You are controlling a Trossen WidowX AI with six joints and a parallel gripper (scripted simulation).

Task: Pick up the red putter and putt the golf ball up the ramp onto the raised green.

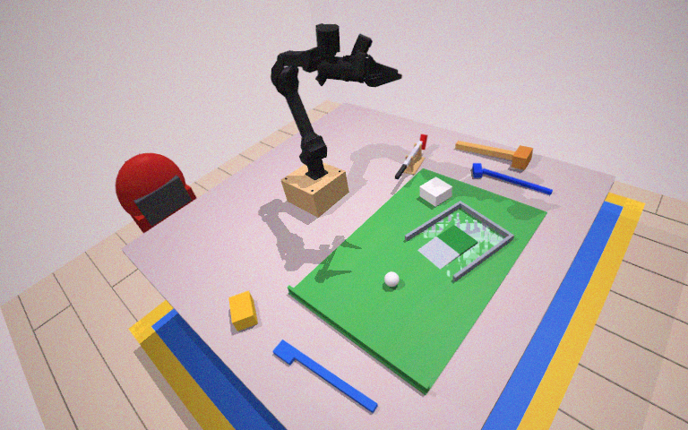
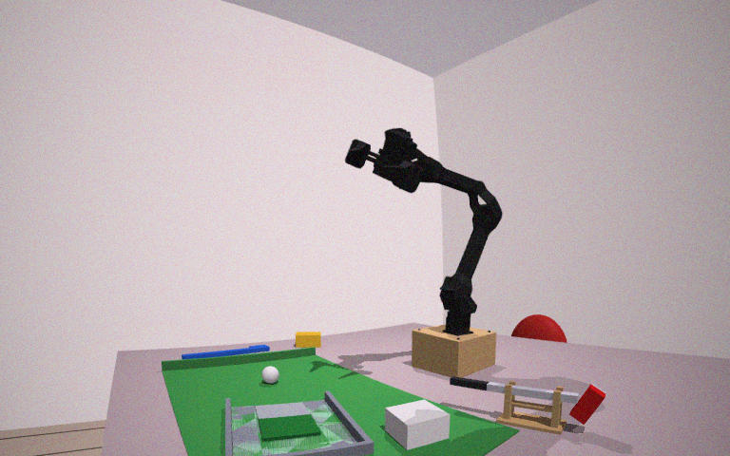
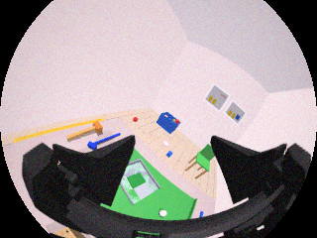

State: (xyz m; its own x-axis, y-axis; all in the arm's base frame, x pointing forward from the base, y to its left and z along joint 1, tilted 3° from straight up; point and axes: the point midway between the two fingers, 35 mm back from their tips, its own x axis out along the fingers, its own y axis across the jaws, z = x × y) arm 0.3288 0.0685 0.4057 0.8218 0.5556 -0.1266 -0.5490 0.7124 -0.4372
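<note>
Right now my gripper tip is 460 mm above the red putter, 240 mm to the right of it and 200 mm past it. Round my gripper tip: white golf ball 490 mm below, 220 mm to the right, 150 mm ahead; green mat 510 mm below, 140 mm ahead, 60 mm to the right; white cube 490 mm below, 160 mm to the left, 10 mm behind.
</note>
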